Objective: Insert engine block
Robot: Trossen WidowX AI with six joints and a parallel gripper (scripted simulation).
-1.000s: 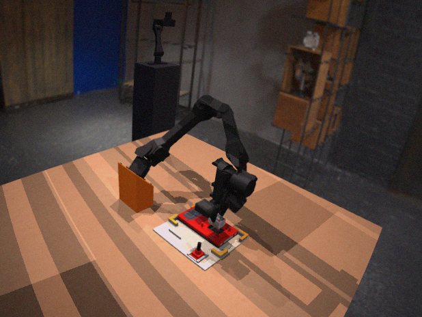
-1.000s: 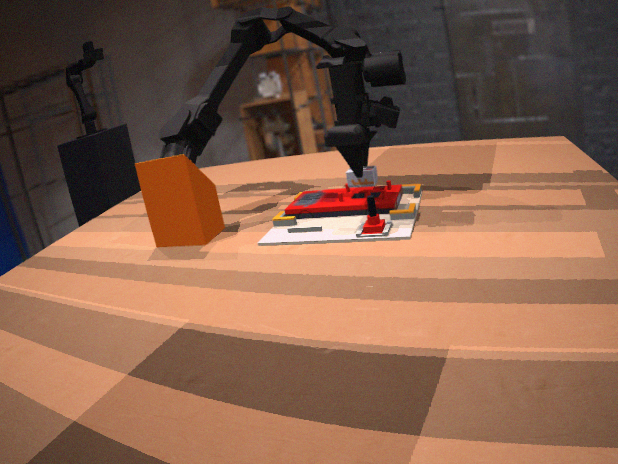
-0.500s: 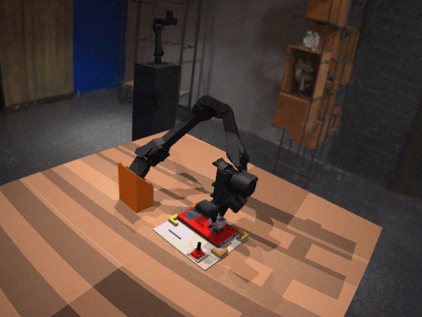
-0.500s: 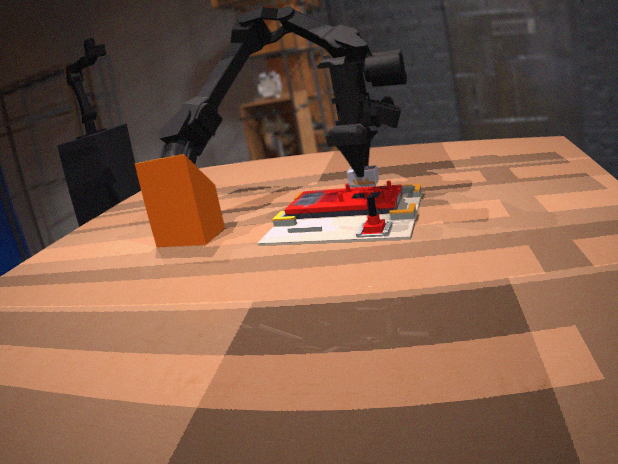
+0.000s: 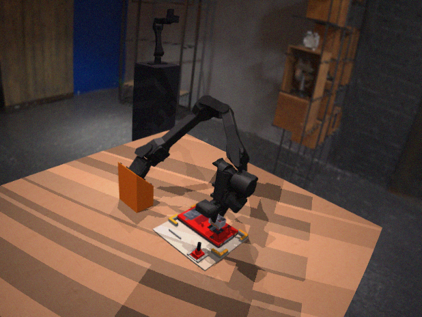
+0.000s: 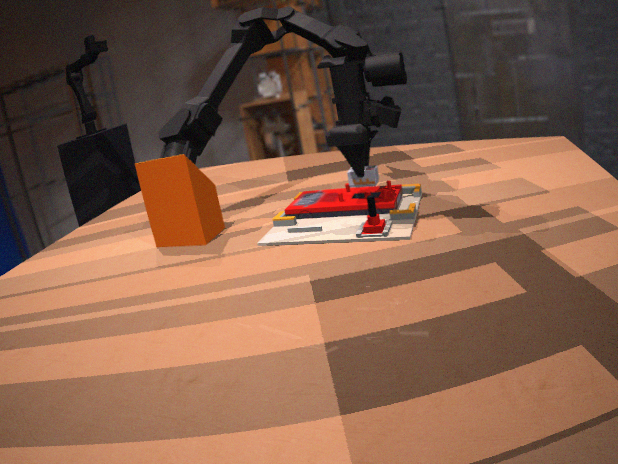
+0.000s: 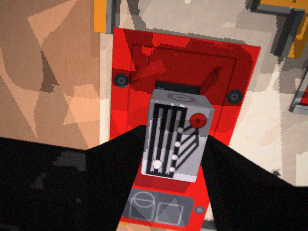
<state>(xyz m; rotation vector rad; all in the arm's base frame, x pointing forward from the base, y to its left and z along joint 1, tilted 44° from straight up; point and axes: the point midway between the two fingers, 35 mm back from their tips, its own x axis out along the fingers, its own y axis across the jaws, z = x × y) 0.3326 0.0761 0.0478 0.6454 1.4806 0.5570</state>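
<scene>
The grey engine block is 10 mm below my gripper tip.
</scene>
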